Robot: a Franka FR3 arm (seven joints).
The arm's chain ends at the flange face. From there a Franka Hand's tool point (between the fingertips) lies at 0.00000 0.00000 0.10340 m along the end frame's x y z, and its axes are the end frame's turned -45 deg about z.
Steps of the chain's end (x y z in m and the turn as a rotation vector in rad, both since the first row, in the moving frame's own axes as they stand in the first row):
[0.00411 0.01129 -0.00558 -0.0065 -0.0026 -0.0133]
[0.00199 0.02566 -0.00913 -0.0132 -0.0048 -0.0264]
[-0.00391 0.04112 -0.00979 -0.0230 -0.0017 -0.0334]
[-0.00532 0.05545 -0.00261 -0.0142 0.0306 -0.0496]
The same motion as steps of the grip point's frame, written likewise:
[-0.00574 0.01118 -0.00558 -0.0028 -0.0064 -0.0133]
[-0.01804 0.02018 -0.00914 -0.0059 -0.0127 -0.0264]
[-0.03362 0.02790 -0.00982 -0.0151 -0.0175 -0.0334]
[-0.04169 0.03869 -0.00267 -0.0317 0.0116 -0.0496]

